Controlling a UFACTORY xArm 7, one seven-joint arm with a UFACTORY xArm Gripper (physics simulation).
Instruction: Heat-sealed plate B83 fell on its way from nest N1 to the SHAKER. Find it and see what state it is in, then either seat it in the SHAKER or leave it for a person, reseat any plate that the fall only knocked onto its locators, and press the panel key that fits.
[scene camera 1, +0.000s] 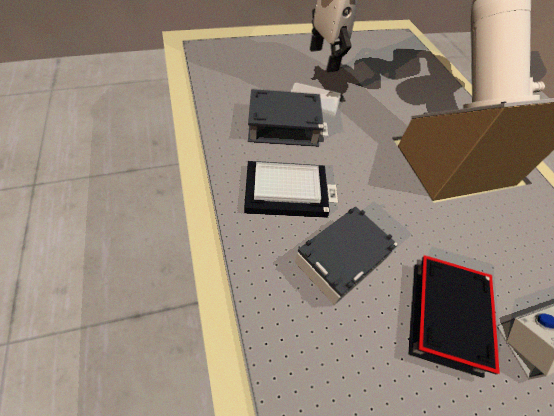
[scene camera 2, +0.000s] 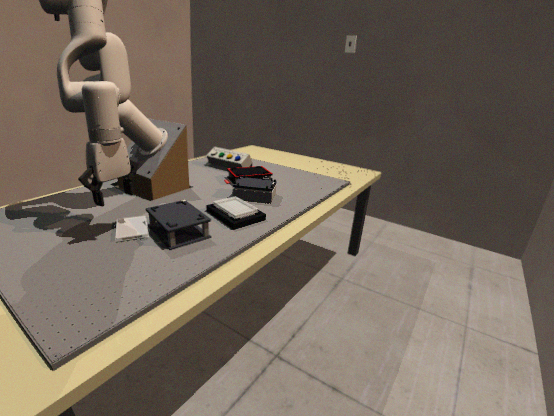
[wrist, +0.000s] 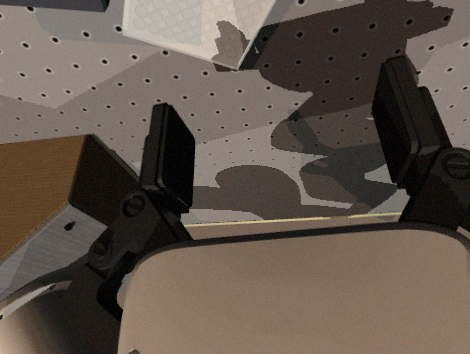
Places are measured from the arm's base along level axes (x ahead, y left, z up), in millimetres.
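Where they show: gripper, between the fingertips: (scene camera 1: 323, 60) (scene camera 2: 115, 199) (wrist: 273, 103); arm's base, origin of its link: (scene camera 1: 499, 105) (scene camera 2: 154, 142) (wrist: 34, 312).
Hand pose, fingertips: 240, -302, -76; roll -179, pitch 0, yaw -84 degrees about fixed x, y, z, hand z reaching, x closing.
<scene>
Things, the pixels of their top centre, and the offset from my fingertips, as dx, dy, dz.
- white plate, centre of its top: (scene camera 1: 287, 179) (scene camera 2: 235, 204) +172, +296, -61
- black nest, centre of its top: (scene camera 1: 287, 183) (scene camera 2: 235, 207) +172, +296, -71
- red-edged black tray, centre of its top: (scene camera 1: 460, 308) (scene camera 2: 249, 169) -22, +610, -52
- key panel, centre of its top: (scene camera 2: 228, 150) -213, +691, -14
A pale, clear-looking plate (scene camera 1: 330, 102) (scene camera 2: 131, 228) (wrist: 175, 20) lies on the perforated table behind the raised dark stand (scene camera 1: 285, 107) (scene camera 2: 177, 215), partly hidden by it in scene camera 1. Round shapes show on the plate in the wrist view; its code and seal state cannot be read. A white plate (scene camera 1: 287, 182) (scene camera 2: 235, 206) rests on the black nest (scene camera 1: 285, 207); whether it is fully seated is unclear. A grey block with corner locators and white clips (scene camera 1: 347, 250) (scene camera 2: 254, 194), perhaps the SHAKER, carries no plate. My gripper (scene camera 1: 325, 57) (wrist: 273, 103) is open and empty, above the table beyond the pale plate.
A red-edged black tray (scene camera 1: 457, 312) (scene camera 2: 250, 172) stands past the grey block, near the key panel (scene camera 1: 532, 340) (scene camera 2: 222, 162), whose keys include green, yellow and blue. The arm's wood-sided pedestal (scene camera 1: 470, 155) (scene camera 2: 170, 172) (wrist: 40, 185) stands at the table's rear side.
</scene>
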